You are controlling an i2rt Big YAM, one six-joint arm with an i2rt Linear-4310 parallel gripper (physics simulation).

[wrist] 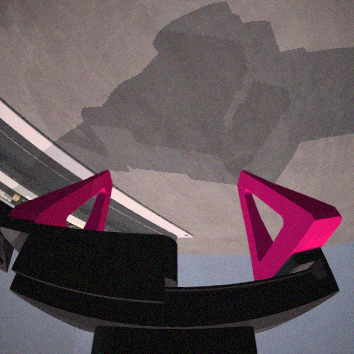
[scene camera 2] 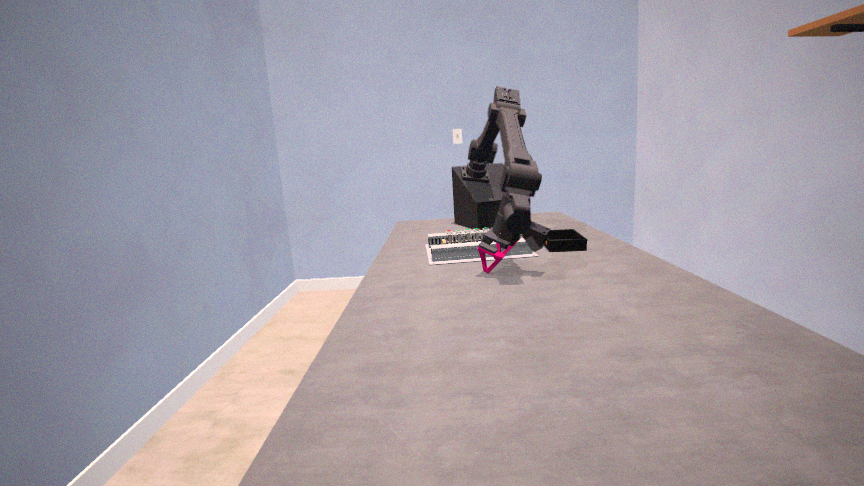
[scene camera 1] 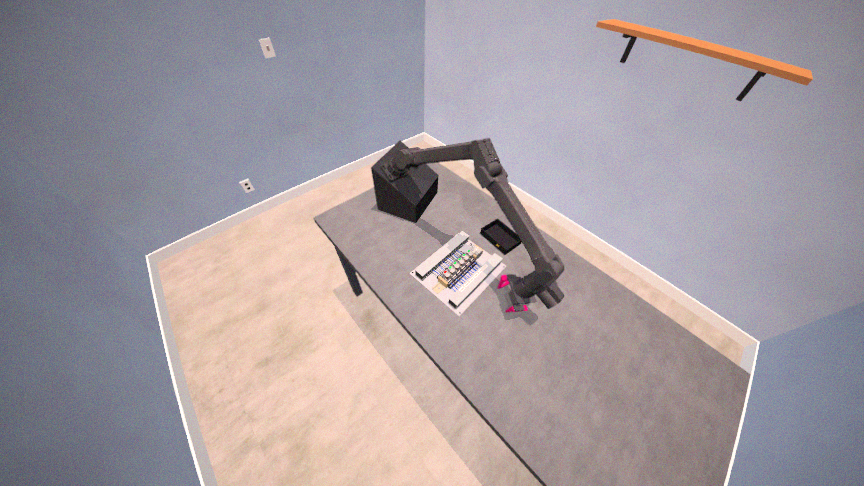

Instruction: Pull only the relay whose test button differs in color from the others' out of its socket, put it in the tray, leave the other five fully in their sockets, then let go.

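Where they show: gripper, between the fingertips: (wrist: 174, 177) (scene camera 2: 493, 264) (scene camera 1: 502, 299); arm's base, origin of its link: (scene camera 2: 474, 176) (scene camera 1: 394, 170).
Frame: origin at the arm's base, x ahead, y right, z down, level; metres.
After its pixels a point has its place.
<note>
A row of relays (scene camera 1: 462, 263) @(x 0.503, y 0.053, z 0.145 m) stands in sockets on a white panel (scene camera 1: 445, 298) @(x 0.549, y 0.186, z 0.207 m) (scene camera 2: 453, 262) @(x 0.630, y 0.130, z 0.207 m) (wrist: 150, 212) @(x 0.626, y 0.097, z 0.207 m). The relay with the red button (scene camera 1: 445, 272) @(x 0.490, y 0.136, z 0.141 m) (scene camera 2: 448, 231) @(x 0.503, y 0.137, z 0.140 m) is at the row's left end; the other visible buttons are green. A small black tray (scene camera 1: 500, 234) @(x 0.483, y -0.244, z 0.206 m) (scene camera 2: 566, 244) @(x 0.576, y -0.213, z 0.188 m) lies beyond the panel, to the right. My gripper (scene camera 1: 505, 297) @(x 0.704, y 0.027, z 0.199 m) (scene camera 2: 493, 262) @(x 0.704, y 0.027, z 0.199 m) (wrist: 174, 177) @(x 0.704, y 0.027, z 0.199 m) is open with nothing between its pink fingers. It is tilted, low over the table beside the panel's right side, apart from the relays. The relays are hidden or cut off in the wrist view.
Two long raised ducts (scene camera 1: 444, 255) @(x 0.416, y 0.067, z 0.167 m) (scene camera 1: 477, 281) @(x 0.593, y 0.058, z 0.167 m) flank the relay row on the panel. The black arm base (scene camera 1: 401, 190) @(x 0.087, y 0.029, z 0.045 m) (scene camera 2: 474, 202) @(x 0.145, y 0.018, z 0.098 m) stands at the table's far end. The arm reaches past the tray. An orange shelf (scene camera 1: 703, 49) (scene camera 2: 830, 22) hangs on the wall.
</note>
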